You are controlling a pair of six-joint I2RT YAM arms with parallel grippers.
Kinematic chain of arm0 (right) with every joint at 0, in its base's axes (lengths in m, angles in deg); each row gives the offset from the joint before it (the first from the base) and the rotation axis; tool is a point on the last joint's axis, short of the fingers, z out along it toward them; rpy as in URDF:
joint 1: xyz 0 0 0.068 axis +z
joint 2: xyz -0.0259 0.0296 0.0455 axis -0.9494 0.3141 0
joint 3: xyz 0.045 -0.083 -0.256 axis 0.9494 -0.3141 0
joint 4: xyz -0.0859 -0.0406 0.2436 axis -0.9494 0.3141 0
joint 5: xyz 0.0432 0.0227 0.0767 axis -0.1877 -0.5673 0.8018
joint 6: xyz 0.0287 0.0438 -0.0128 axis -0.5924 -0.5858 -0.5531
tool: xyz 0 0 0 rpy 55.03 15.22 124.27
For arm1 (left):
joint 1: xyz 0 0 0.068 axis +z
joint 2: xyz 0.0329 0.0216 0.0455 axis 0.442 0.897 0
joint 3: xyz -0.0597 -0.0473 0.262 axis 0.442 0.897 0
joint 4: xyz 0.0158 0.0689 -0.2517 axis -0.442 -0.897 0
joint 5: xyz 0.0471 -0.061 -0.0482 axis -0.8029 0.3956 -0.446
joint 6: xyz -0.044 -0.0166 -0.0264 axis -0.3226 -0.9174 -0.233
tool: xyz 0 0 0 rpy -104.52 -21.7 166.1
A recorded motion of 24 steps. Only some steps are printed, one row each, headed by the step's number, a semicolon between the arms.
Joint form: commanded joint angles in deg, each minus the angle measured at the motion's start. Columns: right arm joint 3, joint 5, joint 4, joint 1, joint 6, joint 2; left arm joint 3, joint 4, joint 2, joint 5, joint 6, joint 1.
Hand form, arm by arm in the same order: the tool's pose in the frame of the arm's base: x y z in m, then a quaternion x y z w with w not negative. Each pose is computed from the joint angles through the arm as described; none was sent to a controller.
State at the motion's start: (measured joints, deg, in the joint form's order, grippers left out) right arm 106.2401 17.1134 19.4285 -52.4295 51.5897 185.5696; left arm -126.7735 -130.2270 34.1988 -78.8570 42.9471 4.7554
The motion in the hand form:
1: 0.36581 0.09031 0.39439 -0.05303 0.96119 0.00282 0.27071; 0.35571 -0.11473 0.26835 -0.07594 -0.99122 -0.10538 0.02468
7: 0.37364 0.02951 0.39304 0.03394 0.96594 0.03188 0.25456; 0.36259 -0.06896 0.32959 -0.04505 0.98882 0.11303 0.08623
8: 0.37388 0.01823 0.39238 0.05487 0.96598 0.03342 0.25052; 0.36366 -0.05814 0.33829 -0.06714 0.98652 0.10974 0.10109
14: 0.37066 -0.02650 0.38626 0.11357 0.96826 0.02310 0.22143; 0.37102 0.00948 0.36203 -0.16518 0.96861 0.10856 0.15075
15: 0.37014 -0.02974 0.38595 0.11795 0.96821 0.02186 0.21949; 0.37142 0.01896 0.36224 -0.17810 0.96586 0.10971 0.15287
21: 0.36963 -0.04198 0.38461 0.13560 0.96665 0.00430 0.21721; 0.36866 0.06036 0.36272 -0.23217 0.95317 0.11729 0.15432
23: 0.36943 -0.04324 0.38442 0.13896 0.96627 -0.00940 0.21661; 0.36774 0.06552 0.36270 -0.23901 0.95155 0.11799 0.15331
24: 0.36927 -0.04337 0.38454 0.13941 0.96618 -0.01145 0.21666; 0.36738 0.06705 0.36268 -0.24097 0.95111 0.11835 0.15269
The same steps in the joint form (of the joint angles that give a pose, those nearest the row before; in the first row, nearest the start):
1: 1.47 -0.39 0.46 -4.87 -2.25 -2.03; -5.29 -1.51 -1.53 -7.04 -4.02 2.56
7: 1.47 5.44 1.71 -14.78 -4.30 -2.03; -13.73 -1.64 -5.49 -11.13 -9.88 9.27
8: 1.47 5.92 2.12 -16.55 -5.14 -1.99; -15.12 -1.55 -5.90 -11.12 -10.51 10.95
14: 1.35 6.64 5.11 -23.50 -5.20 -1.51; -19.67 0.55 -6.34 -11.12 -10.58 21.51
15: 1.36 6.62 5.33 -24.00 -5.20 -1.49; -19.67 0.96 -6.34 -11.10 -10.60 22.97
21: 1.36 4.96 5.49 -25.73 -5.18 -1.29; -19.67 1.88 -6.34 -11.10 -10.58 29.35
23: 1.36 3.37 5.57 -25.77 -5.18 -1.27; -19.67 1.86 -6.34 -11.06 -10.60 30.16
24: 1.36 3.12 5.60 -25.77 -5.18 -1.29; -19.67 1.81 -6.34 -11.06 -10.60 30.40

